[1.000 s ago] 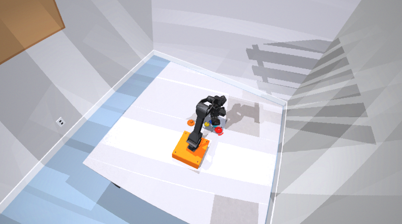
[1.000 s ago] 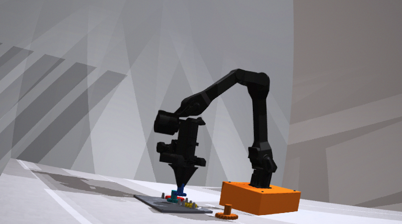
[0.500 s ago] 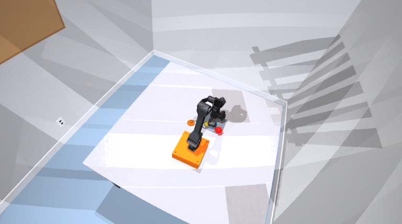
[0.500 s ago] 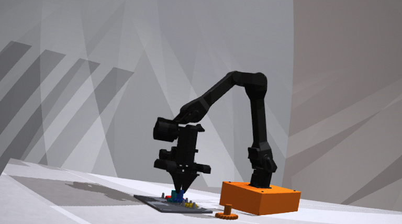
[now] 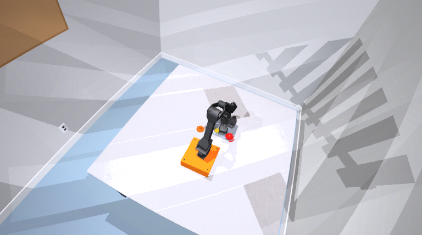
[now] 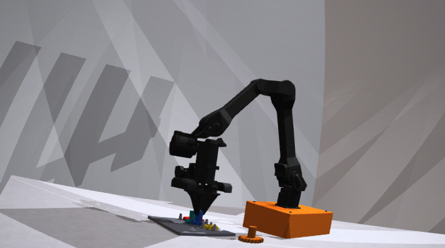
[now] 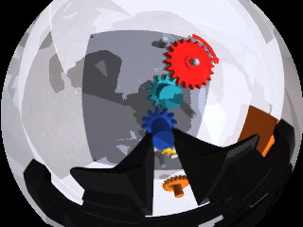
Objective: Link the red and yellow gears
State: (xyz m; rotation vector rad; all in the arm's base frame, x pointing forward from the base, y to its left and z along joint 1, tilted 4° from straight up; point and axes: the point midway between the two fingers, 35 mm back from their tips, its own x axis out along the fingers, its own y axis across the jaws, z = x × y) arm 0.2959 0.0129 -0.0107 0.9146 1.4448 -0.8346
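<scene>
My gripper tip is 1 cm short of the teal gear, 4 cm to the left of it and 2 cm above it. Also, from my gripper tip: yellow gear 3 cm behind, 2 cm to the left, 3 cm below; then red gear 1 cm behind, 8 cm to the right, 3 cm below; then blue gear 1 cm below.
</scene>
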